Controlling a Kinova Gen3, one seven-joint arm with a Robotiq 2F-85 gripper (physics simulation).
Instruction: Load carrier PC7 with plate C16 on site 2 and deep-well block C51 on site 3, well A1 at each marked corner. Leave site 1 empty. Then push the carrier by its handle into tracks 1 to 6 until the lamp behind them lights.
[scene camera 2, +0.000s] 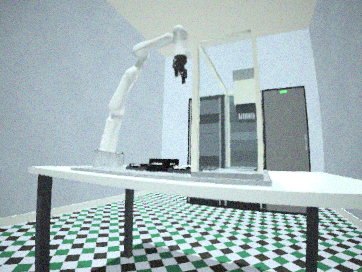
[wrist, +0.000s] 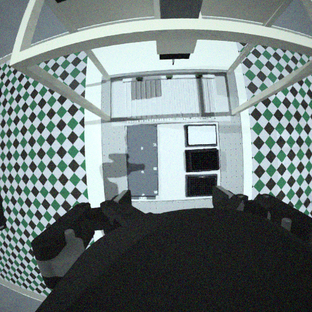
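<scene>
My gripper (scene camera 2: 180, 79) (wrist: 171, 197) is open and empty, high above the table and pointing down. In the wrist view a long dark grey slab (wrist: 142, 160), apparently the carrier, lies left of centre with small white marks; the gripper's shadow crosses it. To its right stand three pieces of labware in a column: a white-topped one (wrist: 201, 135), a black one (wrist: 202, 160) and another black one (wrist: 201, 185). Their labels are not readable. In the scene view a taller black block (scene camera 2: 163, 162) stands among low dark pieces. The striped track area (wrist: 180, 97) lies beyond the slab.
A pale post-and-beam frame (scene camera 2: 195, 110) (wrist: 165, 27) stands around the track area. A box-shaped head (scene camera 2: 244, 92) (wrist: 176, 46) hangs inside it, with a row of pins below. A grey strip block (wrist: 146, 89) lies on the tracks at the left. The white table (scene camera 2: 320, 182) carries everything.
</scene>
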